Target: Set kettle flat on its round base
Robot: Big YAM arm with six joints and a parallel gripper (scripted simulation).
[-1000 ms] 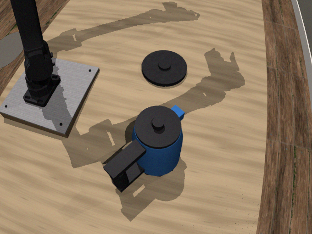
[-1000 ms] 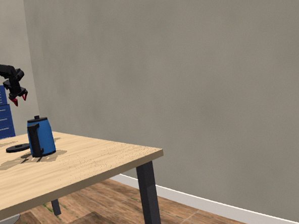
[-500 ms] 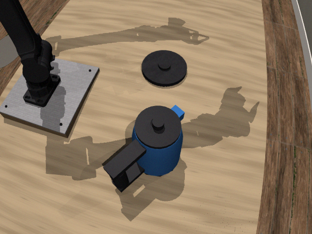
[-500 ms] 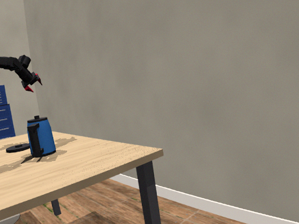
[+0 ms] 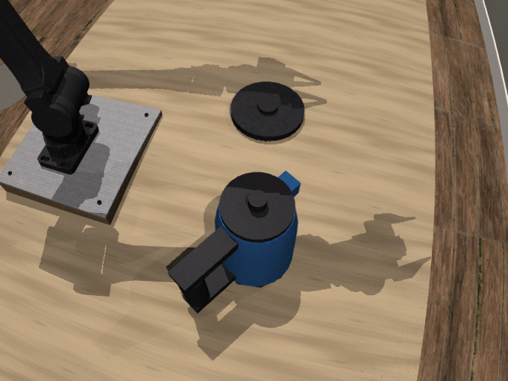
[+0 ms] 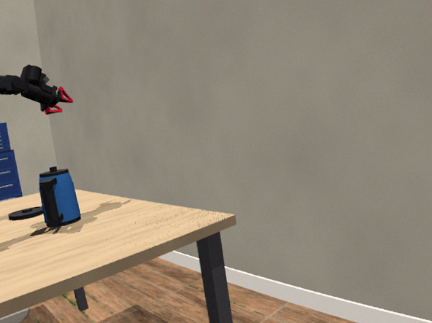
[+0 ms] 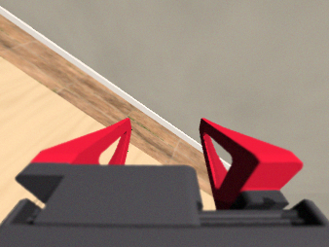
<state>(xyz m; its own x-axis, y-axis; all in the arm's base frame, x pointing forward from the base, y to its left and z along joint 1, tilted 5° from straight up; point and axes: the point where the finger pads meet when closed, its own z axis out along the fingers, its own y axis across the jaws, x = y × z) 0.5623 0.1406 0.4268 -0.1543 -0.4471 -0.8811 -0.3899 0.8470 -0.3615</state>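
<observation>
My gripper is now 32 cm above the blue kettle, 29 cm to the left of it and 19 cm past it. The rest, counted from my hand: black round base: 41 cm below, 23 cm behind, 3 cm to the left.
</observation>
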